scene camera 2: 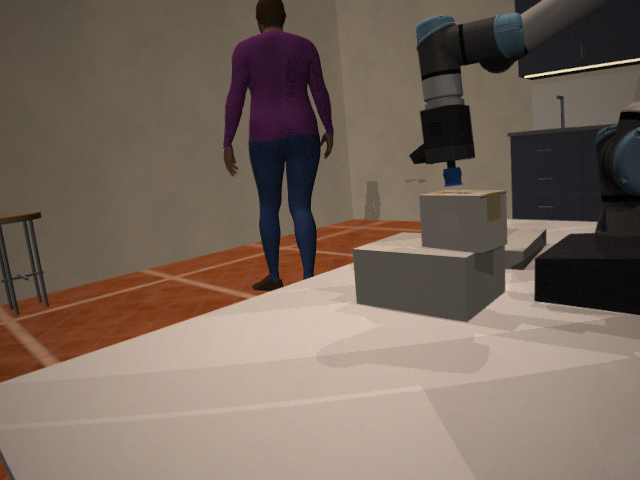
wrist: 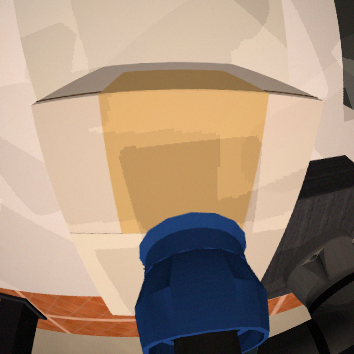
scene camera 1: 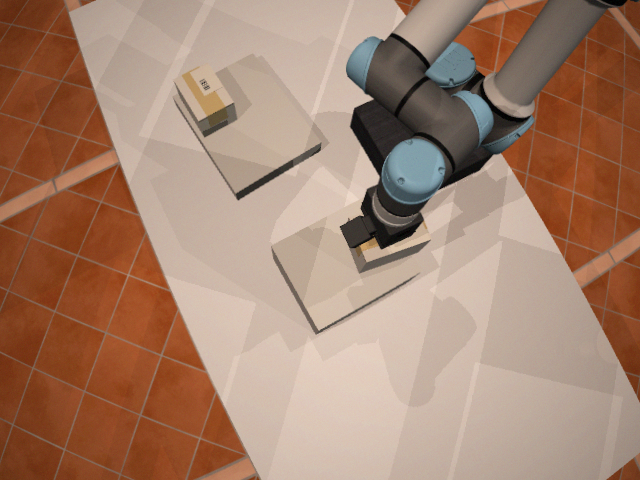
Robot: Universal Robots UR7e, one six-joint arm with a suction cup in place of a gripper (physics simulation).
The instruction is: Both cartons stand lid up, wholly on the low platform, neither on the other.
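Frame: origin at the arm's base, x ahead, y left, z up, level; millimetres.
Where they show: hand, tool point: [scene camera 2: 453,185] [wrist: 193,254]; arm's base, link origin: [scene camera 2: 635,239] [wrist: 317,259].
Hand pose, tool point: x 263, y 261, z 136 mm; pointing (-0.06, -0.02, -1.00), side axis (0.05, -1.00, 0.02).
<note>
Each offset is from my tool point to the centre of the thing. Level surfaces: height alone.
One carton @[223 mm ahead, 479 mm right, 150 mm down] [scene camera 1: 201,98] stands lid up, tape and label on top, near the left edge of the low platform @[147 mm ahead, 420 mm right, 215 mm down] [scene camera 1: 268,113] [scene camera 2: 524,240]. It does not show in the second scene view. The other carton @[20 mm back, 2 mm left, 67 mm down] [scene camera 1: 397,254] [scene camera 2: 449,222] [wrist: 185,120] stands lid up on the taller block @[60 mm ahead, 9 mm left, 179 mm down] [scene camera 1: 305,268] [scene camera 2: 413,281] [wrist: 150,30], near that block's side towards the arm's base. My gripper, a blue suction cup [scene camera 2: 452,177] [wrist: 192,235], hangs a little above this carton's lid, with a small gap, and holds nothing. The arm hides the cup in the first scene view.
The black base block [scene camera 1: 379,129] [scene camera 2: 584,271] of the arm stands beside both platforms. A person [scene camera 2: 284,103] stands beyond the table @[239 mm down] [scene camera 1: 361,387] [scene camera 2: 258,413]. A stool [scene camera 2: 20,217] is at the left, and dark cabinets [scene camera 2: 547,175] are behind.
</note>
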